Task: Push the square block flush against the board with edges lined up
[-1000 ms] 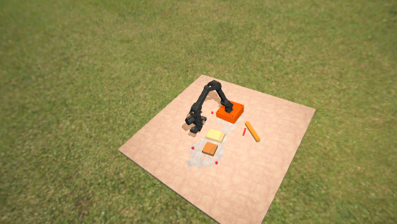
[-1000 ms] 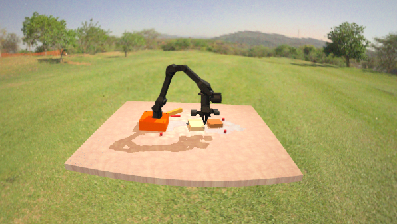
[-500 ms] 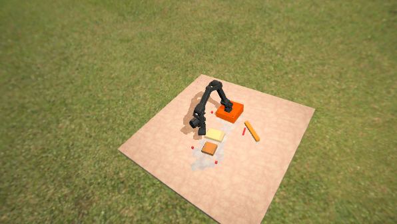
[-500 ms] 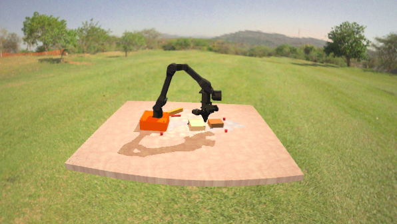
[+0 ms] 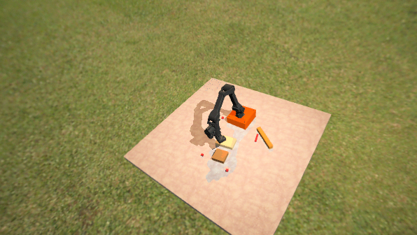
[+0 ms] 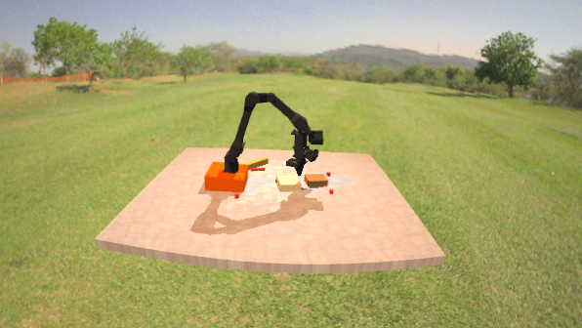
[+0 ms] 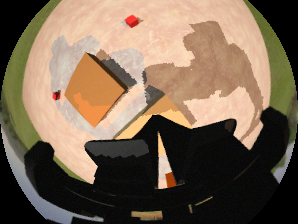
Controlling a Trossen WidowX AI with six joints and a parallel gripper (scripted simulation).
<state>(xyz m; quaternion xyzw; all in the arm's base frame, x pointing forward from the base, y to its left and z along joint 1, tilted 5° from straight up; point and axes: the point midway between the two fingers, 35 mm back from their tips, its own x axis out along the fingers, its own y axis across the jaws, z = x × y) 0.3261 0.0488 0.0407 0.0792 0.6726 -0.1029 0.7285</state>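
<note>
Now: the pale yellow square block 60 mm behind my gripper tip, 50 mm below it and 30 mm to the left of it. From my gripper tip the other things lie so: orange square block 90 mm to the left, 70 mm ahead, 50 mm below; long orange board 290 mm behind, 240 mm to the left, 50 mm below; short red stick 260 mm behind, 190 mm to the left, 50 mm below.
</note>
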